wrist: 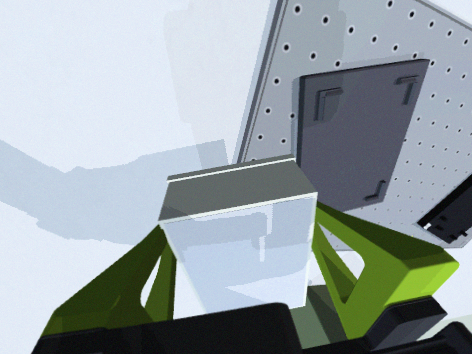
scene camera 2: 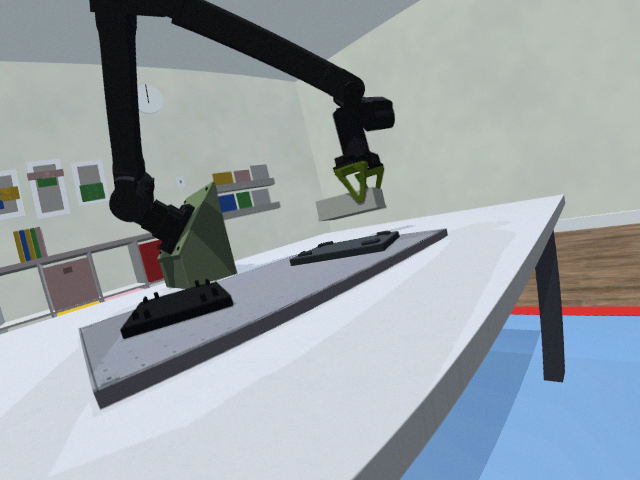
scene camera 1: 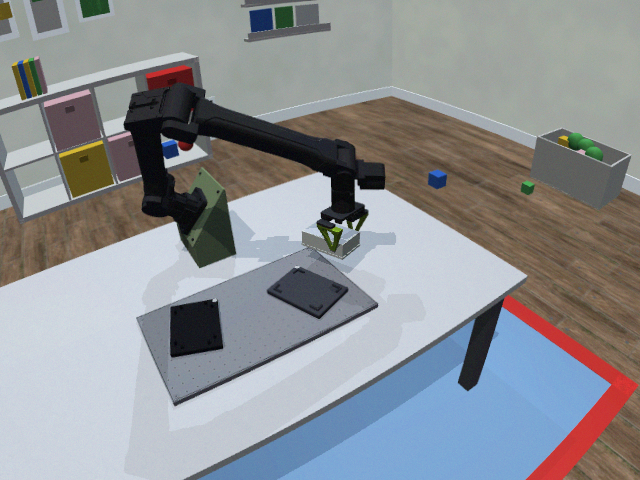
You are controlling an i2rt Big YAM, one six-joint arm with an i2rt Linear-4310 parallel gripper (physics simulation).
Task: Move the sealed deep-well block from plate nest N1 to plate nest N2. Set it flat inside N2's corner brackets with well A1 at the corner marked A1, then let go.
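Places are measured from the arm's base along level axes (x back, y left, z down), in millimetres.
Where they show: gripper, fingertip midpoint: (wrist: 238, 210) (scene camera 2: 368, 202) (scene camera 1: 343, 243); arm's base, origin of the base link: (scene camera 2: 179, 229) (scene camera 1: 193, 211).
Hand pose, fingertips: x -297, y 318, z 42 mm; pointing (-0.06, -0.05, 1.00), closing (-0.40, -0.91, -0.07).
Observation:
Each offset is from my fingertips to the top centre of the thing. Level surfaces: height alone.
The sealed deep-well block @[dy -18, dx +33, dz -28 mm] (scene camera 1: 320, 241) (scene camera 2: 338, 207) (wrist: 240, 190), pale grey with a clear glossy top, is in the air beyond the board's back right end, beside the dark grey nest. My gripper (scene camera 1: 345, 239) (scene camera 2: 369, 194) (wrist: 238, 210) points down, shut on the block's two sides. The dark grey nest with L-shaped corner brackets @[dy -129, dx -48, dz +56 mm] (scene camera 1: 307, 290) (scene camera 2: 346, 249) (wrist: 360, 130), matching N2, holds no block; a small white mark is at its back corner in scene camera 1. The black nest with short pegs @[dy -418, dx -40, dz +52 mm] (scene camera 1: 196, 328) (scene camera 2: 175, 308) (wrist: 452, 215), presumably N1, is empty. The block's A1 mark cannot be made out.
Both nests sit on a perforated grey board @[dy -276, dx -51, dz +73 mm] (scene camera 1: 248, 320) (scene camera 2: 268, 289) on the white table @[dz +87 mm] (scene camera 1: 444, 268) (scene camera 2: 413, 310). The green wedge-shaped arm mount (scene camera 1: 214, 227) (scene camera 2: 206, 242) stands behind the board, left of the block.

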